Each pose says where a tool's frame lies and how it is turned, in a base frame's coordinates. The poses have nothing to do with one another.
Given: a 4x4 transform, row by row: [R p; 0 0 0 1], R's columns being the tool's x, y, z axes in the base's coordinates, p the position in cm. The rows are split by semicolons.
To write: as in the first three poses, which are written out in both.
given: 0.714 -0.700 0.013 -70.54; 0.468 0.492 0.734 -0.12; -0.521 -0.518 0.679 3.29; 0 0 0 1
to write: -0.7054 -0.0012 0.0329; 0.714 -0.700 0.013; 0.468 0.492 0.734; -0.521 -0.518 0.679
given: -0.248 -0.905 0.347 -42.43; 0.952 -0.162 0.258 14.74; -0.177 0.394 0.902 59.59; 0 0 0 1
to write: -0.4243 0.1474 0.5959; -0.248 -0.905 0.347; 0.952 -0.162 0.258; -0.177 0.394 0.902
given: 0.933 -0.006 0.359 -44.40; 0.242 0.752 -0.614 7.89; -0.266 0.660 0.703 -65.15; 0 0 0 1
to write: -0.4440 0.0789 -0.6515; 0.933 -0.006 0.359; 0.242 0.752 -0.614; -0.266 0.660 0.703
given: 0.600 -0.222 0.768 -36.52; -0.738 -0.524 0.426 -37.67; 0.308 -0.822 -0.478 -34.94; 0 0 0 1
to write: -0.3652 -0.3767 -0.3494; 0.600 -0.222 0.768; -0.738 -0.524 0.426; 0.308 -0.822 -0.478
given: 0.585 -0.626 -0.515 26.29; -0.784 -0.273 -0.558 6.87; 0.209 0.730 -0.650 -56.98; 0 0 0 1
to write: 0.2629 0.0687 -0.5698; 0.585 -0.626 -0.515; -0.784 -0.273 -0.558; 0.209 0.730 -0.650
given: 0.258 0.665 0.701 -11.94; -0.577 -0.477 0.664 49.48; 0.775 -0.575 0.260 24.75; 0 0 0 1
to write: -0.1194 0.4948 0.2475; 0.258 0.665 0.701; -0.577 -0.477 0.664; 0.775 -0.575 0.260
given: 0.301 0.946 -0.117 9.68; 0.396 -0.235 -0.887 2.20; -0.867 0.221 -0.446 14.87; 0 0 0 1
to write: 0.0968 0.0220 0.1487; 0.301 0.946 -0.117; 0.396 -0.235 -0.887; -0.867 0.221 -0.446
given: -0.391 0.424 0.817 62.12; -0.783 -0.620 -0.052 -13.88; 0.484 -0.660 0.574 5.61; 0 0 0 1
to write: 0.6212 -0.1388 0.0561; -0.391 0.424 0.817; -0.783 -0.620 -0.052; 0.484 -0.660 0.574
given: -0.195 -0.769 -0.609 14.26; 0.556 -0.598 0.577 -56.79; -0.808 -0.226 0.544 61.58; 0 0 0 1
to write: 0.1426 -0.5679 0.6158; -0.195 -0.769 -0.609; 0.556 -0.598 0.577; -0.808 -0.226 0.544
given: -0.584 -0.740 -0.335 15.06; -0.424 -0.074 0.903 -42.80; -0.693 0.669 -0.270 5.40; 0 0 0 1
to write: 0.1506 -0.4280 0.0540; -0.584 -0.740 -0.335; -0.424 -0.074 0.903; -0.693 0.669 -0.270
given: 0.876 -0.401 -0.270 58.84; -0.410 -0.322 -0.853 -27.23; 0.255 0.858 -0.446 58.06; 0 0 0 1
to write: 0.5884 -0.2723 0.5806; 0.876 -0.401 -0.270; -0.410 -0.322 -0.853; 0.255 0.858 -0.446
